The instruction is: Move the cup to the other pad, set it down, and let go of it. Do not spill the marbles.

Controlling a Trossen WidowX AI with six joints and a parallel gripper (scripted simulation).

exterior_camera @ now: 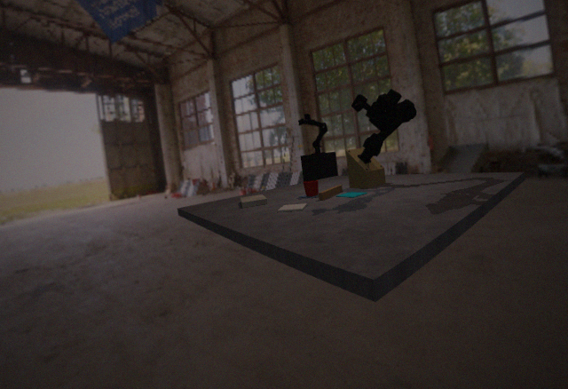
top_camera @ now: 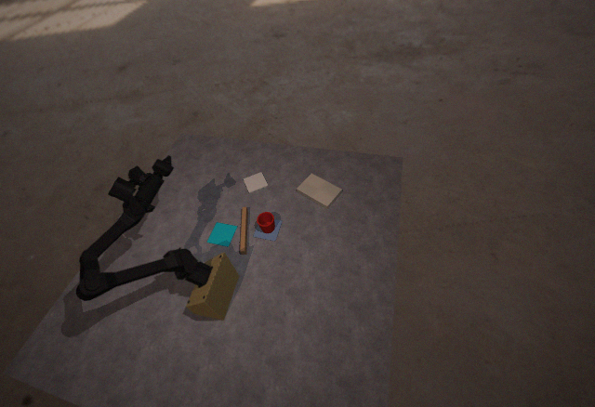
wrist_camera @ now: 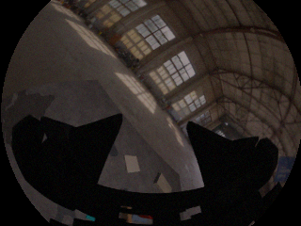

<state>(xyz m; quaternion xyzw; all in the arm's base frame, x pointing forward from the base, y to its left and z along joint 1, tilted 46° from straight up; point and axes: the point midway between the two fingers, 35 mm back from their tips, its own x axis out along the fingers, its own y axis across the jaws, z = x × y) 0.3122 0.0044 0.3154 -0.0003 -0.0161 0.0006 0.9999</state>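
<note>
Right now my gripper tip is 6 cm past the red cup, 37 cm to the left of it and 30 cm above it. The rest, counted from my gripper tip: wooden bar: 9 cm behind, 26 cm to the right, 34 cm below; then teal block: 11 cm behind, 16 cm to the right, 35 cm below.
</note>
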